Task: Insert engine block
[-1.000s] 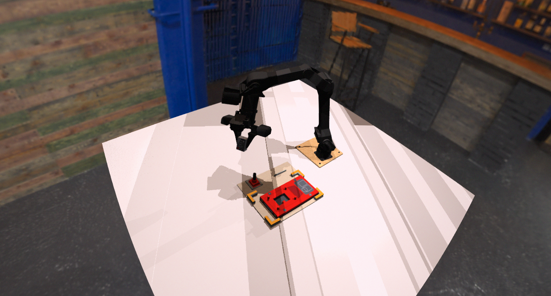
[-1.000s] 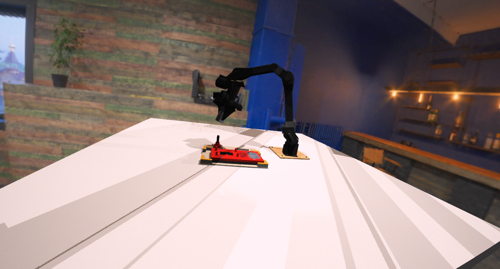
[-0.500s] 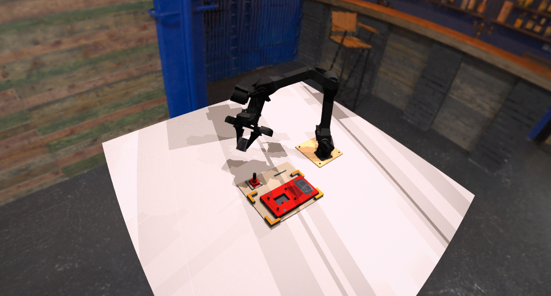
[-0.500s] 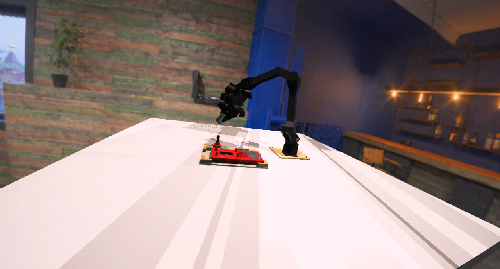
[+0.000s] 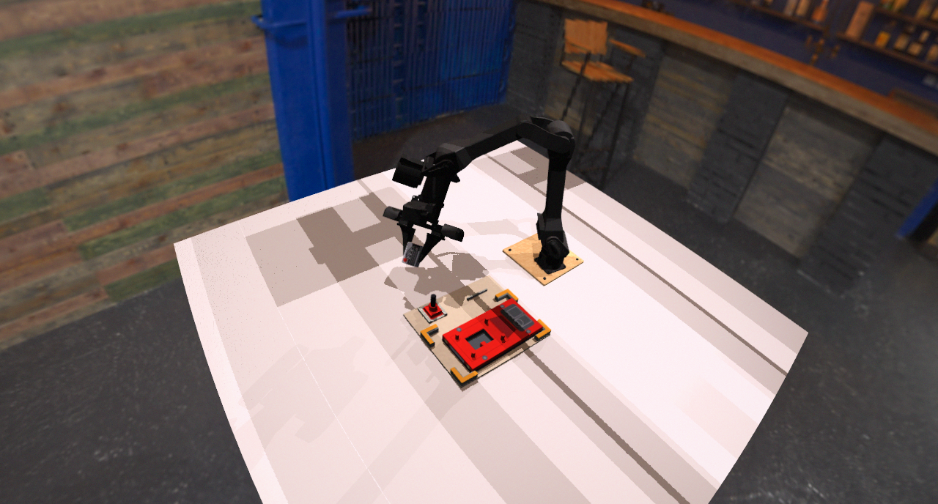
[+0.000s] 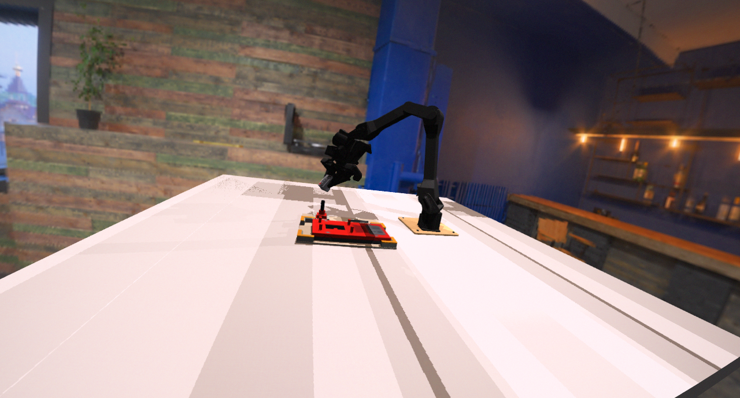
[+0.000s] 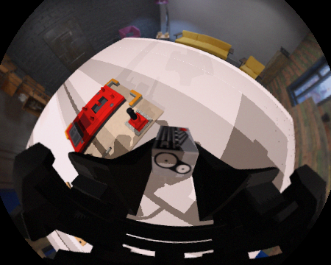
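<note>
The black upright peg is 10 mm behind my gripper tip, 100 mm to the left of it and 50 mm below it. Round my gripper tip: grey finned engine block (10 mm behind, 10 mm above).
</note>
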